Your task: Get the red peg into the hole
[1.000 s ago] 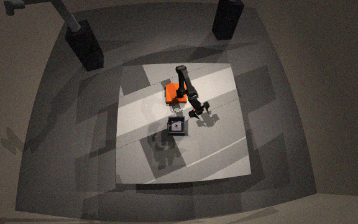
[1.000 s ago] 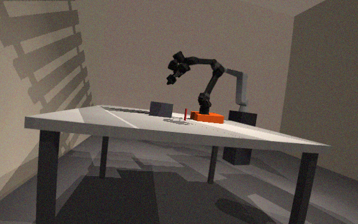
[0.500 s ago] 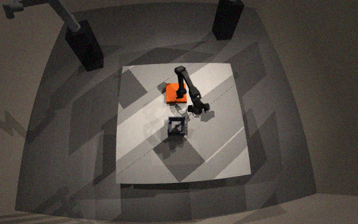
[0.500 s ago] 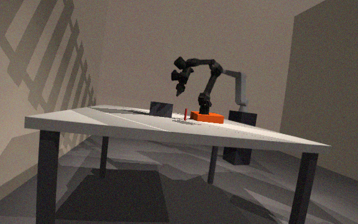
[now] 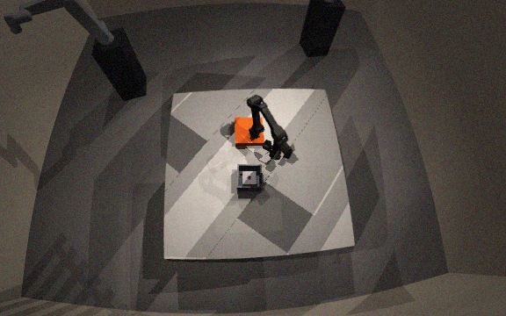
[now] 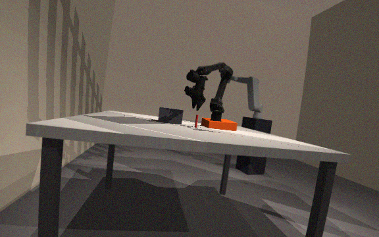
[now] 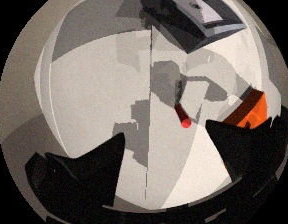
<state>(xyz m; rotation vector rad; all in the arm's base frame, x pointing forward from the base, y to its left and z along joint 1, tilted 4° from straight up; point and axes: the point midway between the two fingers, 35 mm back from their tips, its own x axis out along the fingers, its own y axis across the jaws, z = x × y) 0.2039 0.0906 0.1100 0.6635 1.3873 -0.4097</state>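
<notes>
My gripper tip is 7 cm above the red peg, 3 cm past it and 1 cm to the left of it. Also, from my gripper tip: grey box: 21 cm to the right, 9 cm below, 9 cm ahead; then plate: 21 cm to the right, 9 cm ahead, 7 cm below.
</notes>
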